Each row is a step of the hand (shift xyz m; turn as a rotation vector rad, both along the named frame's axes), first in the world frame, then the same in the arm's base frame.
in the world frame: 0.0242 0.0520 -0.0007 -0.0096 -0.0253 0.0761
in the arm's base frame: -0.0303 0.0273 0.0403 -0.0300 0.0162 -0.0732
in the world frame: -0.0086 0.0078 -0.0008 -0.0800 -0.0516 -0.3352
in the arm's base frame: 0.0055 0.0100 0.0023 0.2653 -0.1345 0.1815
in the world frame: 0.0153 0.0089 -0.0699 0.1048 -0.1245 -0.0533
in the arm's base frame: 0.0256 -0.0291 0.0608 -0.0253 -0.1694 -0.0010
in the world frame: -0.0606 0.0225 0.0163 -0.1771 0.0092 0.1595
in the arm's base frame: 0.0338 0.0542 -0.0190 0.0477 0.1604 -0.1699
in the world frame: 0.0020 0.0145 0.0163 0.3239 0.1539 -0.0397
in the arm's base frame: -0.0141 0.0167 -0.0022 -0.2682 -0.0611 0.2334
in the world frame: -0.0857 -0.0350 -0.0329 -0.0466 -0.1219 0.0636
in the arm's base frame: 0.0944 0.0030 -0.0272 0.0278 -0.0441 -0.1355
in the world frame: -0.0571 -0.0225 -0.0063 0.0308 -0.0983 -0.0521
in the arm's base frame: 0.0538 0.0089 -0.0288 0.0269 -0.1117 -0.0115
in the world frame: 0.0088 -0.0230 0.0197 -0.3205 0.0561 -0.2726
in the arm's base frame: -0.0131 -0.0141 -0.0250 0.3965 0.0939 0.1188
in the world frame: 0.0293 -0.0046 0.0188 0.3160 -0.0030 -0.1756
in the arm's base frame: -0.0329 -0.0107 -0.0062 -0.1501 -0.2320 0.2332
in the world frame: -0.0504 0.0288 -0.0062 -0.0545 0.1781 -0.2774
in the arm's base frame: 0.0371 0.0448 0.0045 0.1614 0.0516 0.2880
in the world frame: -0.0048 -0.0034 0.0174 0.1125 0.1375 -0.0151
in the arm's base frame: -0.0053 0.0068 -0.0162 -0.1110 0.0425 0.1329
